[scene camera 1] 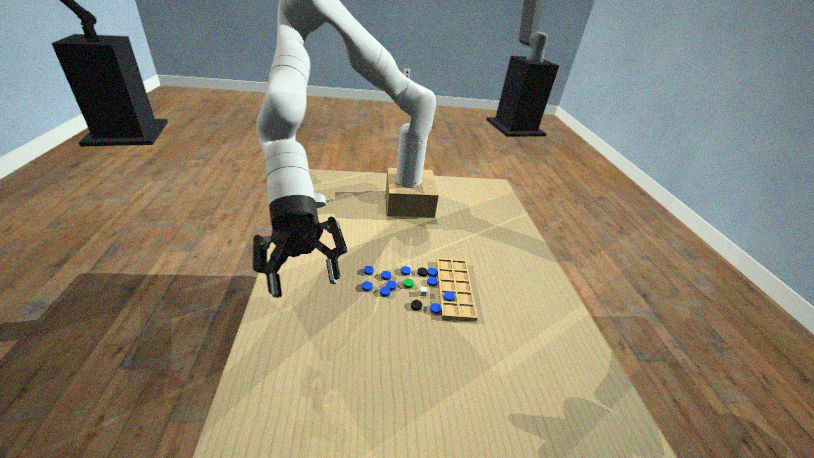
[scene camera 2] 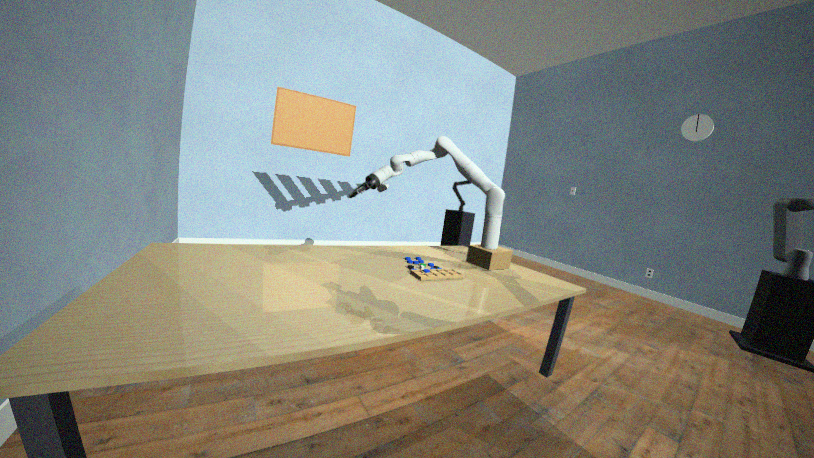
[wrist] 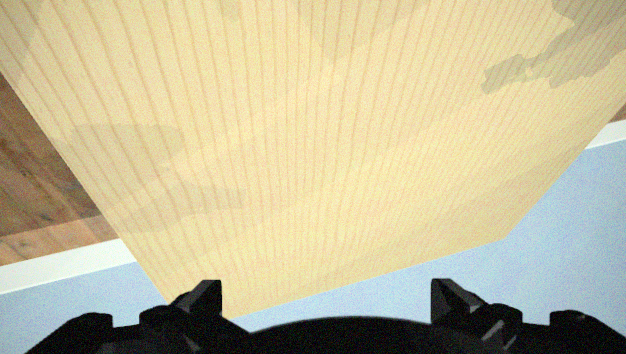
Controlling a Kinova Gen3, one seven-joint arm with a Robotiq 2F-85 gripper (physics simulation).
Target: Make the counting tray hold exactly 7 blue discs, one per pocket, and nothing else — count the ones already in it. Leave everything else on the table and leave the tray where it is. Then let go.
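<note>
The wooden counting tray (scene camera 1: 459, 317) (scene camera 2: 441, 278) has two columns of pockets. One blue disc (scene camera 1: 449, 296) is in its left column, second pocket from the near end, in scene camera 1; the other pockets look empty. Three blue discs (scene camera 1: 432, 280) (scene camera 1: 432, 272) (scene camera 1: 435, 308) lie close against the tray's left side, apparently outside it. Several more blue discs (scene camera 1: 385, 275) (scene camera 1: 367, 286) (scene camera 1: 405, 270) lie further left. My gripper (scene camera 1: 305, 286) (scene camera 2: 351, 195) (wrist: 326, 302) is open and empty, high above the table, left of the discs in scene camera 1. No disc shows in the wrist view.
A green disc (scene camera 1: 408, 283), two black discs (scene camera 1: 422, 271) (scene camera 1: 416, 305) and a small white cube (scene camera 1: 423, 291) lie among the blue discs on the table (scene camera 1: 364, 375) (scene camera 2: 216, 319) (wrist: 300, 175). The arm's wooden base block (scene camera 1: 412, 205) (scene camera 2: 489, 258) stands behind them.
</note>
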